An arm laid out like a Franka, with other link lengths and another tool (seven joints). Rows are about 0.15 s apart.
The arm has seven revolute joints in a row. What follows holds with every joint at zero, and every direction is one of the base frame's. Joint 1 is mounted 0.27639 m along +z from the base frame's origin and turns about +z. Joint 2 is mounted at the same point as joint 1 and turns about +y. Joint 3 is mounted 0.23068 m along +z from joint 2 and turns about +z. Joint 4 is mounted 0.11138 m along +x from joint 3 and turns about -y. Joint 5 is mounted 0.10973 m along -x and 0.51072 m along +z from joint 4 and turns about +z. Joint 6 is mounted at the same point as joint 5 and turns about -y. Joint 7 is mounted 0.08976 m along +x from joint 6 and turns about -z. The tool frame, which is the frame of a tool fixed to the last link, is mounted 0.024 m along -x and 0.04 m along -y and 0.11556 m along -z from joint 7; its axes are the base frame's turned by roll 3.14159, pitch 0.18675 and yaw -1.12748 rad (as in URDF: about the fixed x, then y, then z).
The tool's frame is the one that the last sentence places.
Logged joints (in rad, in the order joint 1, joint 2, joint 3, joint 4, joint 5, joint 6, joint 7), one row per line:
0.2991 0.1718 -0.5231 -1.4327 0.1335 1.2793 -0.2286
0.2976 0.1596 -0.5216 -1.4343 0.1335 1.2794 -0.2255
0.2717 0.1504 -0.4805 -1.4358 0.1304 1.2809 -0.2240
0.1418 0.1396 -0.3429 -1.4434 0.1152 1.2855 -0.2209
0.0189 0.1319 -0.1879 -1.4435 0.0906 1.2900 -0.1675
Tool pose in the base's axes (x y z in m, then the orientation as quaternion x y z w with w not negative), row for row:
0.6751 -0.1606 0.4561 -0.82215 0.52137 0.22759 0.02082
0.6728 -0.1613 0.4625 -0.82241 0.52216 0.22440 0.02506
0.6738 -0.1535 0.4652 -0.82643 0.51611 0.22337 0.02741
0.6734 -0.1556 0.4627 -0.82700 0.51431 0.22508 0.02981
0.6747 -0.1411 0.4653 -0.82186 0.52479 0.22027 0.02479
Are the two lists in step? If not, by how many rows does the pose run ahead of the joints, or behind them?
They are in step.
